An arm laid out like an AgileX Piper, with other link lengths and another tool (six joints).
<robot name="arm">
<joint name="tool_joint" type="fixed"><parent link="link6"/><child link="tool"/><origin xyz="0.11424 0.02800 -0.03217" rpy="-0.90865 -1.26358 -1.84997"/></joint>
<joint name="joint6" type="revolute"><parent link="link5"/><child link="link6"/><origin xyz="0.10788 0.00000 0.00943" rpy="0.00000 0.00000 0.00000"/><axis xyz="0.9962 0 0.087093"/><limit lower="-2.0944" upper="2.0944"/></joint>
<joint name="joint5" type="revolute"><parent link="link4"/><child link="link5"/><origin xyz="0.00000 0.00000 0.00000" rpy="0.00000 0.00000 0.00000"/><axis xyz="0 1 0"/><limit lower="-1.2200" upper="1.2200"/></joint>
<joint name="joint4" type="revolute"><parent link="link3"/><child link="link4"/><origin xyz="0.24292 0.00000 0.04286" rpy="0.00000 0.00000 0.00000"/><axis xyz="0.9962 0 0.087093"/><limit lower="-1.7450" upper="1.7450"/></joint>
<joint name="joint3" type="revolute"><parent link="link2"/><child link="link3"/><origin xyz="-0.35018 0.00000 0.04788" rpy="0.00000 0.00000 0.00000"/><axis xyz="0 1 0"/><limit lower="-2.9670" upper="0.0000"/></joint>
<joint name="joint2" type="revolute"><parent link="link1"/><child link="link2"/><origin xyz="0.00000 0.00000 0.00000" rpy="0.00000 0.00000 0.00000"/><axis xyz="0 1 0"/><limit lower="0.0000" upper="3.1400"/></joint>
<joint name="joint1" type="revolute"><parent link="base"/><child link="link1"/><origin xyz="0.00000 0.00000 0.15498" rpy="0.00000 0.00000 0.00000"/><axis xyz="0 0 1"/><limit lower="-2.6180" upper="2.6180"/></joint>
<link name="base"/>
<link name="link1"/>
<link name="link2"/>
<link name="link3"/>
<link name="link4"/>
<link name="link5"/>
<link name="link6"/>
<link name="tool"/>
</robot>
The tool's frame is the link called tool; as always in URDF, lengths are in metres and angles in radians.
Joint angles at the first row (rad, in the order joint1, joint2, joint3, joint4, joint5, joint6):
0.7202, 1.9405, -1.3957, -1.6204, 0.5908, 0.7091
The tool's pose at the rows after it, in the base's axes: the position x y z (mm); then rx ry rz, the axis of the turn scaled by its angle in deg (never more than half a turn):
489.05 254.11 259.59 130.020 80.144 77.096
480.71 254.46 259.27 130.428 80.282 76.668
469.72 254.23 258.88 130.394 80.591 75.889
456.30 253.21 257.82 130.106 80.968 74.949
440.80 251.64 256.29 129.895 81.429 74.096
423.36 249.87 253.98 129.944 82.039 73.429
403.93 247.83 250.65 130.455 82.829 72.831
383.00 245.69 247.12 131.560 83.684 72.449
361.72 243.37 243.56 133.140 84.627 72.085
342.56 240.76 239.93 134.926 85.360 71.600
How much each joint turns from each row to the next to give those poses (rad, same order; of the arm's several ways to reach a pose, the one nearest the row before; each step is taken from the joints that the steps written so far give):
0.0078, -0.0105, 0.0127, 0.0151, 0.0035, -0.0003
0.0134, -0.0151, 0.0212, 0.0102, 0.0099, 0.0001
0.0195, -0.0192, 0.0305, 0.0046, 0.0183, 0.0018
0.0246, -0.0230, 0.0408, -0.0024, 0.0244, 0.0093
0.0278, -0.0272, 0.0485, -0.0038, 0.0249, 0.0155
0.0306, -0.0312, 0.0549, -0.0030, 0.0221, 0.0217
0.0330, -0.0351, 0.0593, 0.0037, 0.0175, 0.0234
0.0350, -0.0393, 0.0595, 0.0133, 0.0116, 0.0232
0.0352, -0.0411, 0.0557, 0.0241, 0.0056, 0.0172
0.0319, -0.0367, 0.0464, 0.0306, 0.0037, 0.0108

